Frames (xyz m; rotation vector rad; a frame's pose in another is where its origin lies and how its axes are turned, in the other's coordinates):
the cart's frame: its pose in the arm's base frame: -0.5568 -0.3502 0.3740 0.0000 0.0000 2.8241
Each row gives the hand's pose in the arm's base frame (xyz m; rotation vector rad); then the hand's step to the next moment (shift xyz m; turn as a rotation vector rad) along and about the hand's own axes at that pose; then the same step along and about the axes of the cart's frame.
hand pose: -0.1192 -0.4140 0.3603 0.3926 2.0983 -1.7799
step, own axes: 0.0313 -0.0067 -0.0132 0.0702 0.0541 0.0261
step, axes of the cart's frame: 0.0341 -0.0006 -0.0061 0.0296 0.0288 -0.0827
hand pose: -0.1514 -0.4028 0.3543 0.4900 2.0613 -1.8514
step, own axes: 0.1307 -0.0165 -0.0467 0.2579 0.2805 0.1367
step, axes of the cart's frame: 0.1335 -0.0083 -0.0406 0.0622 0.1247 -0.3801
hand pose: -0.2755 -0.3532 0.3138 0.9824 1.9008 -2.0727
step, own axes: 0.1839 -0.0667 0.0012 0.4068 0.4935 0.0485
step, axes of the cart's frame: 0.1896 -0.0081 -0.0476 0.0625 0.0299 -0.6376
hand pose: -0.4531 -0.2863 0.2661 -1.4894 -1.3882 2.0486
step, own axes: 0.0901 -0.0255 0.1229 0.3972 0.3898 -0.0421
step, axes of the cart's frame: 0.1457 0.0411 -0.0309 0.0466 -0.0763 -0.5509
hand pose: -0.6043 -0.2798 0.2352 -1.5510 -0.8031 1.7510
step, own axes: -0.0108 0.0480 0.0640 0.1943 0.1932 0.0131
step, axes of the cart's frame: 0.0509 0.0575 -0.0249 0.0541 -0.0247 -0.2678
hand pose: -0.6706 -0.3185 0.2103 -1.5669 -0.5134 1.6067
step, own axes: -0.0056 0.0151 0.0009 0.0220 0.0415 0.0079
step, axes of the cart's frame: 0.0012 0.0140 -0.0079 0.0138 0.0102 -0.0444
